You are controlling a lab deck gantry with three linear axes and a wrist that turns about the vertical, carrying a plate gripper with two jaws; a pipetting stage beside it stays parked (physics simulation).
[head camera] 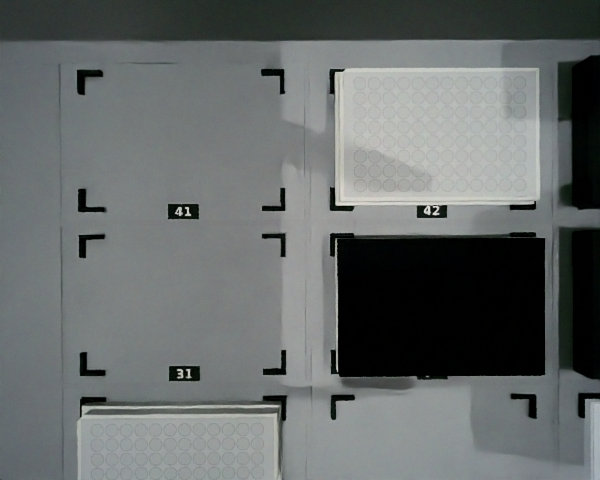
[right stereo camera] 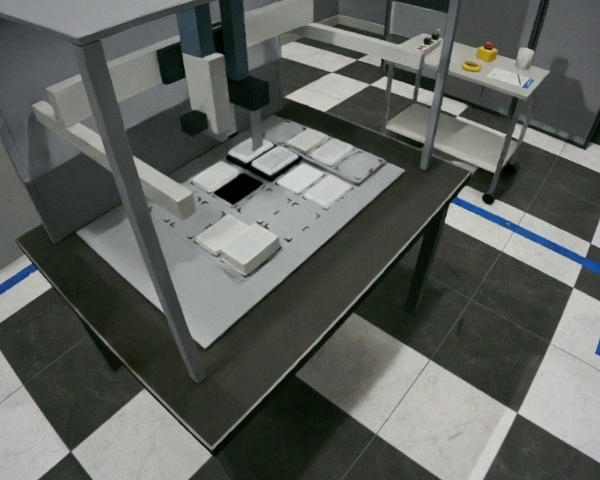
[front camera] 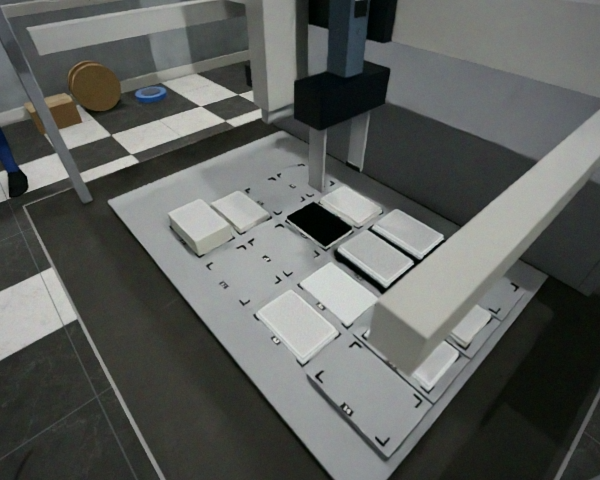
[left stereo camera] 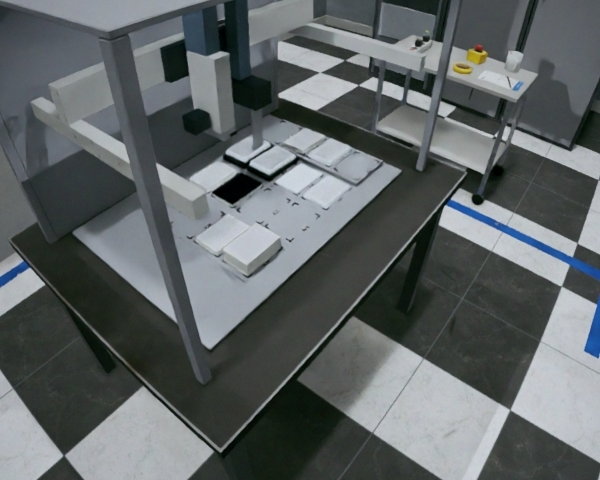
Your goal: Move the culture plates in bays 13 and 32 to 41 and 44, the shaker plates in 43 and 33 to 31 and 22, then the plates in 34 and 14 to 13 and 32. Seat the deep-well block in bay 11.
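Places are measured from the robot's base along level axes (x ahead, y left, z up), in millimetres.
Pixels of known places: gripper, fingertip midpoint: (right stereo camera: 244, 141) (front camera: 335, 177) (left stereo camera: 244, 141); robot's base, link origin: (right stereo camera: 245, 276) (front camera: 171, 227) (left stereo camera: 247, 277).
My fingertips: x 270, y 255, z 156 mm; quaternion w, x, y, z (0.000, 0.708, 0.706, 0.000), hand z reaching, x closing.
Note:
Ahead of a thing's pixels: the offset from my fingertips to its top centre.
My gripper (front camera: 336, 178) is open, its two jaws apart and empty above the back of the deck in the front view; its height is hard to tell. A white plate @[dx -42, dy +109, dz -142 mm] (front camera: 350, 205) (head camera: 435, 135) sits in bay 42. A black-topped plate @[dx -42, dy +2, dz -139 mm] (front camera: 320, 224) (head camera: 440, 305) lies in bay 32. Bays 41 and 31 hold no plate. White plates @[dx +122, dy +109, dz -120 mm] (front camera: 407, 232) @[dx +122, dy +1, dz -120 mm] (front camera: 375, 257) stand on the black shakers in 43 and 33. A white plate @[dx +122, dy -212, dz -142 mm] (front camera: 297, 325) (left stereo camera: 326, 191) is in bay 13. The deep-well block @[dx -206, dy -212, dz -114 mm] (front camera: 200, 225) (left stereo camera: 252, 249) stands at bay 11. Bay 14 holds no plate.
A white plate @[dx -206, dy -105, dz -142 mm] (front camera: 240, 211) is in bay 21 and another @[dx +122, dy -105, dz -148 mm] (front camera: 340, 292) in bay 23. Two more plates @[dx +286, dy +2, dz -127 mm] (front camera: 471, 324) @[dx +286, dy -105, dz -127 mm] (front camera: 436, 365) sit partly behind a pale beam (front camera: 450, 280). The pipetting stage (left stereo camera: 211, 92) hangs beside the gripper. A cart (left stereo camera: 435, 140) stands beyond the table.

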